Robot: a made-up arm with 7 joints.
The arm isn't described. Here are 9 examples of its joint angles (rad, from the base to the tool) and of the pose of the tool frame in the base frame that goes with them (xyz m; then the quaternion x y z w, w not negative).
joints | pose
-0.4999 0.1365 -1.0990 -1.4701 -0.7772 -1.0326 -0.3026 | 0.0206 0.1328 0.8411 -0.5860 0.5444 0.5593 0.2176
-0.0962 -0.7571 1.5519 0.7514 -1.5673 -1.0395 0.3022 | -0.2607 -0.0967 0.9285 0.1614 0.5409 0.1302 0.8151
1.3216 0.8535 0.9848 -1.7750 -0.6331 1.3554 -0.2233 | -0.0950 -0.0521 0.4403 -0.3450 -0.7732 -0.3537 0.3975
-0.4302 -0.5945 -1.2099 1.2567 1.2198 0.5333 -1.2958 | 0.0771 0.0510 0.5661 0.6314 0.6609 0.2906 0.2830
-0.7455 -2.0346 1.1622 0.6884 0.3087 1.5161 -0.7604 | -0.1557 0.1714 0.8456 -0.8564 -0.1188 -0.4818 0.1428
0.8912 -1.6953 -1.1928 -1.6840 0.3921 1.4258 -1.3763 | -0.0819 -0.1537 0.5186 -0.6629 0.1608 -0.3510 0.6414
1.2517 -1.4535 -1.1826 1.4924 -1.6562 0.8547 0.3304 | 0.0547 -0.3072 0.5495 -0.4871 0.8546 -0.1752 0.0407
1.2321 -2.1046 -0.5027 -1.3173 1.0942 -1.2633 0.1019 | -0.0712 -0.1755 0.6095 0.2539 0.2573 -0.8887 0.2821
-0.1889 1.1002 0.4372 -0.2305 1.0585 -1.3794 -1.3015 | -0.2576 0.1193 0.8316 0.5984 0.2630 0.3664 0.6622
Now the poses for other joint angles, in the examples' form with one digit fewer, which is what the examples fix.
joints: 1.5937 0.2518 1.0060 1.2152 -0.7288 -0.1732 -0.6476
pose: -0.031 0.009 0.587 -0.438 0.165 -0.155 0.870
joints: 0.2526 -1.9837 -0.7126 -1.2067 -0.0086 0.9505 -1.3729
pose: -0.115 0.057 0.528 -0.211 0.156 -0.339 0.903
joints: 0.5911 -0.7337 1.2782 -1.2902 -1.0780 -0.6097 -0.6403
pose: -0.173 0.147 0.840 0.582 -0.126 -0.752 0.284
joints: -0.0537 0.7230 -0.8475 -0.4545 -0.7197 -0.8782 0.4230
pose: -0.093 0.125 0.848 0.664 -0.265 -0.569 0.406
